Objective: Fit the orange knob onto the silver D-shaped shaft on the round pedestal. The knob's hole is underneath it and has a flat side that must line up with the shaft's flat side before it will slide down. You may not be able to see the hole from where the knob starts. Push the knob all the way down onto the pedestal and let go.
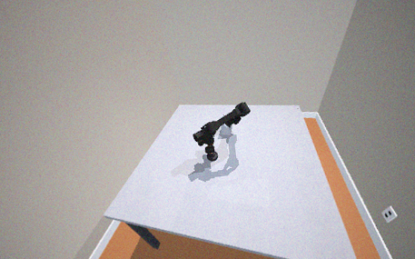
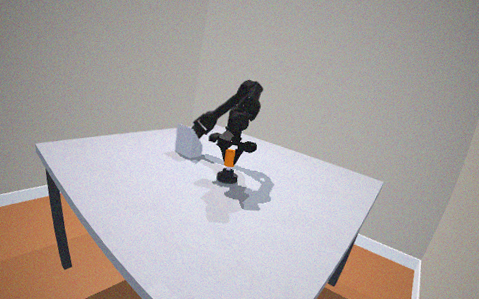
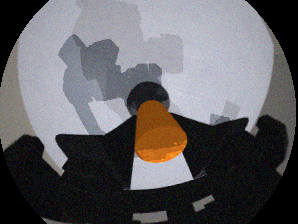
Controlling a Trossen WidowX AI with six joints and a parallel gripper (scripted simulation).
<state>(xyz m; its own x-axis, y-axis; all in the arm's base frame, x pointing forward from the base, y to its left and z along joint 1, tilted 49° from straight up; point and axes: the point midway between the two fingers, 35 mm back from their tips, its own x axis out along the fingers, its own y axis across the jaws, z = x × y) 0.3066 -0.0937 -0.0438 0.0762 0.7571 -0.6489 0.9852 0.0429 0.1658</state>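
Now: gripper tip 3 cm below the orange knob. Round my gripper tip: round pedestal: 4 cm below.
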